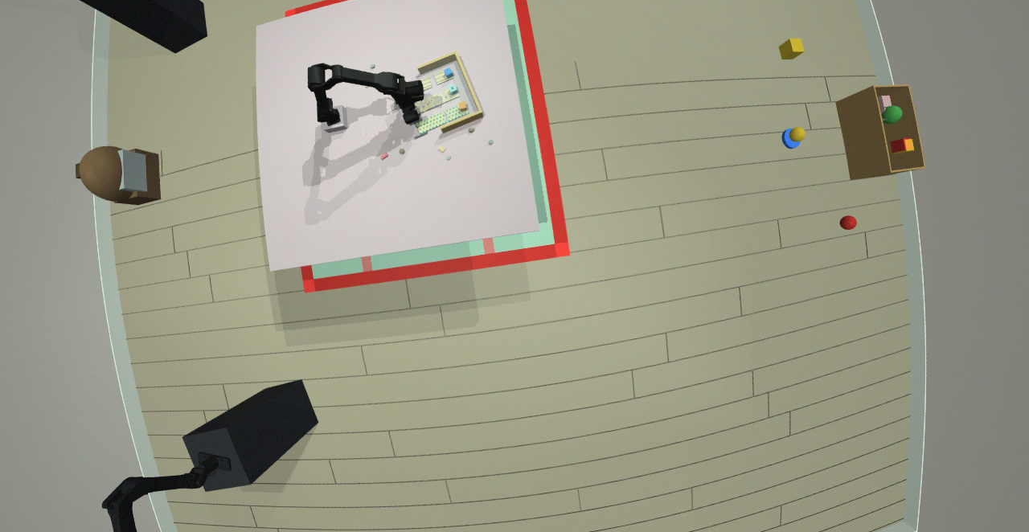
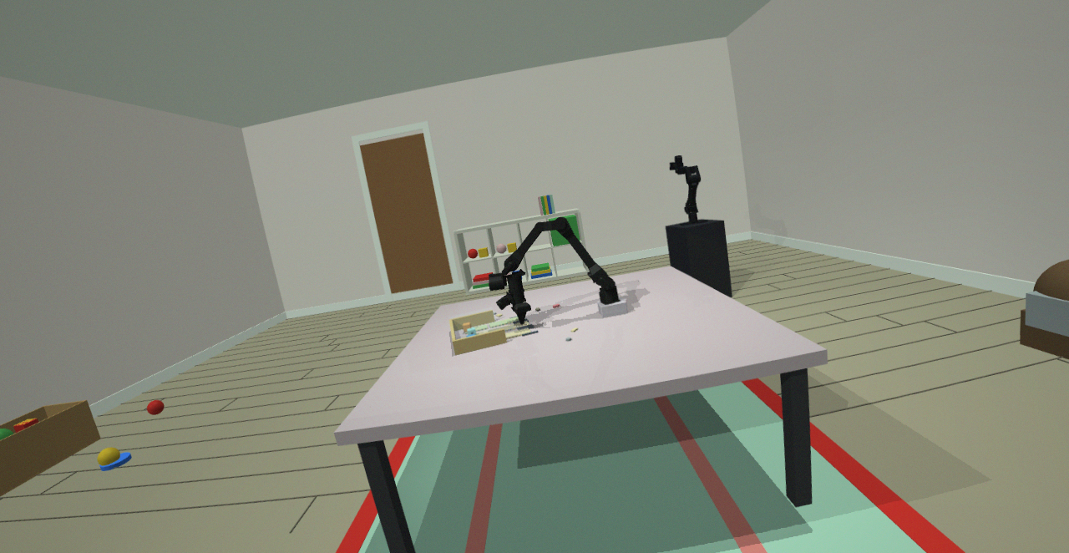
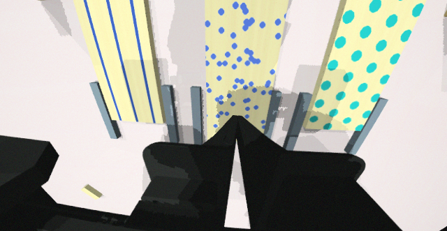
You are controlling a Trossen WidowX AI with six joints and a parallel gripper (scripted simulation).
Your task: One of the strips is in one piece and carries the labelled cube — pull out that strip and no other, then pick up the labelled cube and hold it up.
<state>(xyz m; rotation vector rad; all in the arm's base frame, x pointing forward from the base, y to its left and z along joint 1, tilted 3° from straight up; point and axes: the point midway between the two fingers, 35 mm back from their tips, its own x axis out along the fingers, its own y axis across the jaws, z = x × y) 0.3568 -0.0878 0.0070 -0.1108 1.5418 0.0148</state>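
My gripper tip is now 210 mm short of the teal cube, 20 mm to the right of it and 20 mm below it. From my gripper tip the other things lie so: pink piece (180 mm behind, 160 mm to the right).
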